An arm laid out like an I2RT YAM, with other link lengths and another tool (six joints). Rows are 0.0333 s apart.
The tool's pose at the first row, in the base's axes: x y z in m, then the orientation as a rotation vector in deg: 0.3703 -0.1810 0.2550 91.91 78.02 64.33
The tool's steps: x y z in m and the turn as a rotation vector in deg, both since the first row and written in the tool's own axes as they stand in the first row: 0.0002 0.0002 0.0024 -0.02 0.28 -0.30; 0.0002 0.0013 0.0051 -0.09 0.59 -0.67; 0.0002 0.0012 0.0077 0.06 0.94 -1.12; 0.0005 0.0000 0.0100 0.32 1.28 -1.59; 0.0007 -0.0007 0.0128 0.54 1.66 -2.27; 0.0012 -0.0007 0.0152 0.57 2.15 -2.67; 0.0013 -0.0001 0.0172 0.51 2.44 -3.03; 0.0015 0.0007 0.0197 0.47 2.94 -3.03; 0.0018 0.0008 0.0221 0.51 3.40 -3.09; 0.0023 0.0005 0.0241 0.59 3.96 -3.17; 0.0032 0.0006 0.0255 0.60 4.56 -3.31
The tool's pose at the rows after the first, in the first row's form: 0.3726 -0.1808 0.2544 91.54 78.38 64.43; 0.3755 -0.1810 0.2545 91.06 78.77 64.54; 0.3779 -0.1810 0.2535 90.66 79.41 64.52; 0.3797 -0.1805 0.2516 90.32 80.13 64.43; 0.3821 -0.1802 0.2501 89.75 80.99 64.26; 0.3844 -0.1797 0.2493 89.24 81.58 64.46; 0.3865 -0.1797 0.2492 88.78 81.95 64.55; 0.3891 -0.1796 0.2491 88.56 82.24 65.04; 0.3914 -0.1793 0.2484 88.36 82.61 65.41; 0.3932 -0.1788 0.2475 88.13 83.08 65.84; 0.3946 -0.1779 0.2473 87.78 83.56 66.32
